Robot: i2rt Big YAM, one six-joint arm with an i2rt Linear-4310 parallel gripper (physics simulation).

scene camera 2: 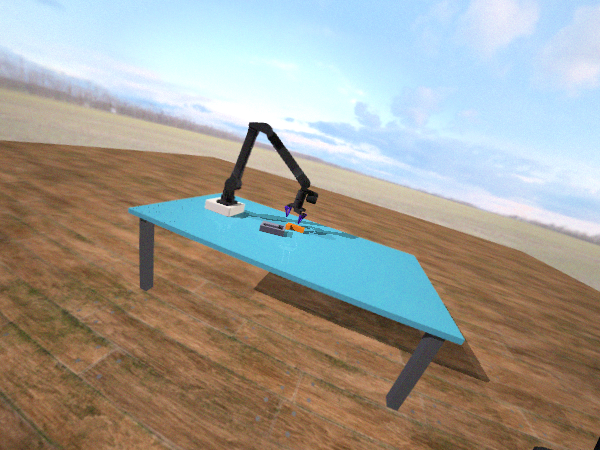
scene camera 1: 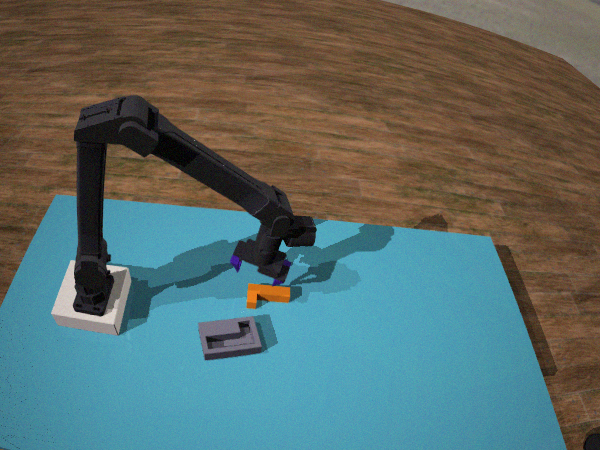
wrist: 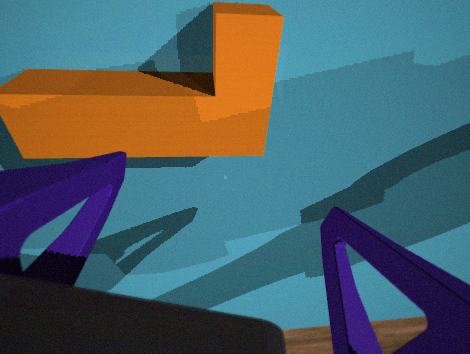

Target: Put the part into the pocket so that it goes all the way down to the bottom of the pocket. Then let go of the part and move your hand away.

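Frame: origin at the arm's base, x back, y right, z up, level; metres.
Where they show: gripper, between the fingertips: [scene camera 2: 292, 220] [scene camera 1: 255, 277] [wrist: 232, 192]; arm's base, origin of its link: [scene camera 2: 227, 202] [scene camera 1: 94, 294].
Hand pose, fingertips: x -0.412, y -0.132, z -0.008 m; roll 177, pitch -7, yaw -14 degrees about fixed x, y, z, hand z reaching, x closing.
Things, the pixels of their top centre, and the offset from my fingertips. Level surfaces: height alone.
- orange L-shaped part, centre of its top: [wrist: 138, 95] [scene camera 1: 268, 294] [scene camera 2: 295, 226] dx -0.038, dy +0.036, dz -0.019 m
- grey block, centre of its top: [scene camera 1: 229, 334] [scene camera 2: 273, 225] dx +0.053, dy +0.174, dz -0.013 m
- blue table, height of its surface: dz -0.049 m
The orange L-shaped part [scene camera 1: 274, 294] [scene camera 2: 296, 228] [wrist: 150, 125] lies flat on the table. In scene camera 1 its short leg is at its left end and points toward the front. The grey block [scene camera 1: 219, 328] [scene camera 2: 272, 231] with the L-shaped pocket lies in front of the part and a little left; its pocket is empty, with the short leg at the right end pointing to the back. The block does not show in the wrist view. My gripper [scene camera 1: 256, 276] [scene camera 2: 294, 219] [wrist: 232, 192] is open and empty, above the table just behind the part. In the wrist view the part lies beyond the fingertips.
The arm's white base block [scene camera 1: 62, 320] [scene camera 2: 220, 209] stands at the left of the blue table [scene camera 1: 400, 350] [scene camera 2: 370, 270]. The table's back edge runs behind the gripper. The arm's shadow falls across the table around the part.
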